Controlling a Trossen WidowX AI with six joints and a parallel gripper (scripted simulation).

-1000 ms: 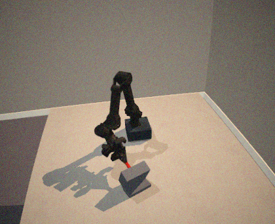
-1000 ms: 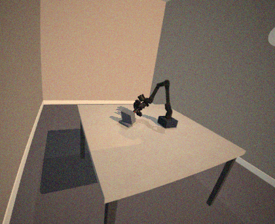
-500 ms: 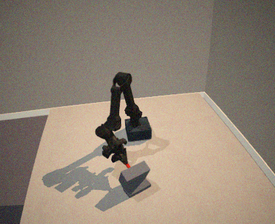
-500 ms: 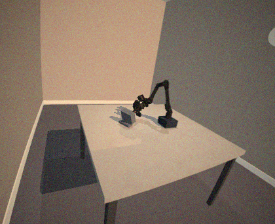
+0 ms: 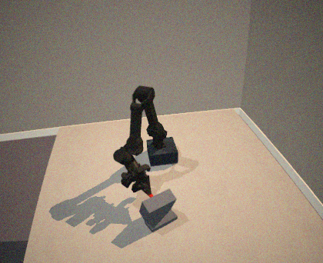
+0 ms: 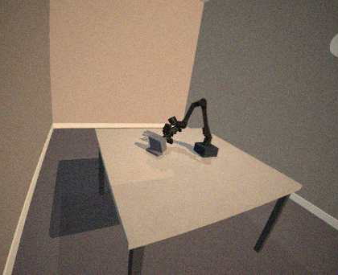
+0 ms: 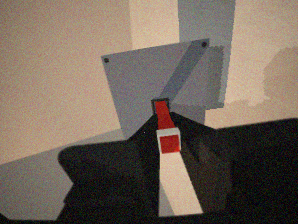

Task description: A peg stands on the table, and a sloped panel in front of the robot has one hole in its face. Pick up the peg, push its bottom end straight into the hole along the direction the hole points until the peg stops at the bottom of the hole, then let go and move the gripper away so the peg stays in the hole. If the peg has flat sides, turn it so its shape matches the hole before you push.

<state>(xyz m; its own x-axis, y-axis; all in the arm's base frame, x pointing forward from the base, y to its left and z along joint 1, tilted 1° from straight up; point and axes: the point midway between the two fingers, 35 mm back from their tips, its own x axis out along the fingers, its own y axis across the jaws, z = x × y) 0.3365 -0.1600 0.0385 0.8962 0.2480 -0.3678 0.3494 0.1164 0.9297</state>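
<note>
The grey sloped panel lies 5 cm ahead of my gripper tip, 2 cm below it and 1 cm to the left of it. The rest, counted from my gripper tip: red square peg: 1 cm behind, 1 cm above.
</note>
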